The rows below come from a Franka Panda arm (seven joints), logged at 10 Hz.
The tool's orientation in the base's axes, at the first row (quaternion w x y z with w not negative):
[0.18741, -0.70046, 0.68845, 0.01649]
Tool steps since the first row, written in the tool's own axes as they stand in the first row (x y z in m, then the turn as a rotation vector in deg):
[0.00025, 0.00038, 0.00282, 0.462, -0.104, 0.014]
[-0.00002, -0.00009, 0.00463, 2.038, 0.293, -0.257]
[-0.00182, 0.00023, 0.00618, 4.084, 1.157, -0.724]
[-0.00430, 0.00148, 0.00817, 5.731, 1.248, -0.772]
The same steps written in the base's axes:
[0.00031, 0.00057, -0.00278, 0.128, -0.441, -0.118]
[0.00117, 0.00134, -0.00428, -0.240, -2.021, -0.404]
[0.00113, 0.00351, -0.00529, -1.083, -4.099, -0.753]
[0.00026, 0.00648, -0.00674, -1.097, -5.689, -1.193]

